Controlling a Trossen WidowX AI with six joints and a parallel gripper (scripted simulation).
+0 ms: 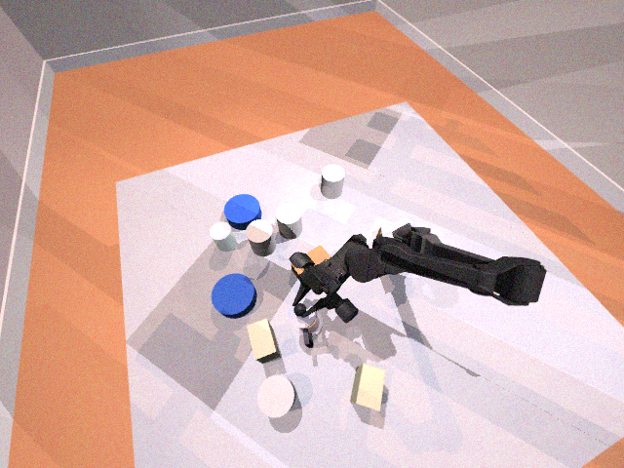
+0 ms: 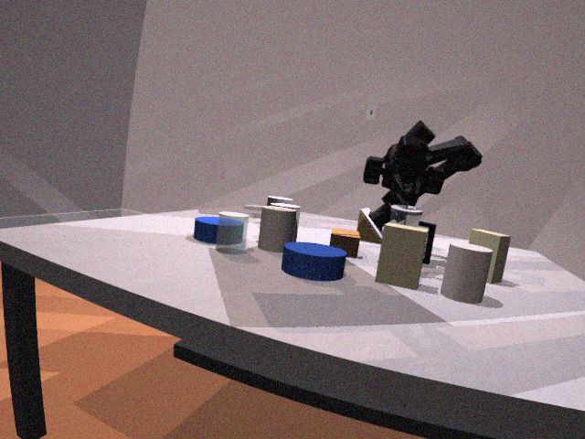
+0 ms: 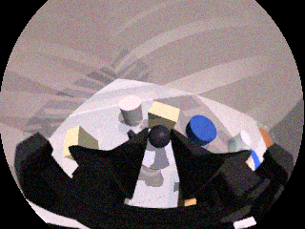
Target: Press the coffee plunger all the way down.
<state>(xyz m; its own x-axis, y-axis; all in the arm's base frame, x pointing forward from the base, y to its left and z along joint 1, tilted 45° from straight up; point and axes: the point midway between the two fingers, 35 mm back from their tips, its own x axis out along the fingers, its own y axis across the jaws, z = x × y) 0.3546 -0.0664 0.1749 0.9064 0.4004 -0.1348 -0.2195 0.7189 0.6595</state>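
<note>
My gripper tip is 80 mm above the coffee press, 10 mm to the right of it and 10 mm past it.
</note>
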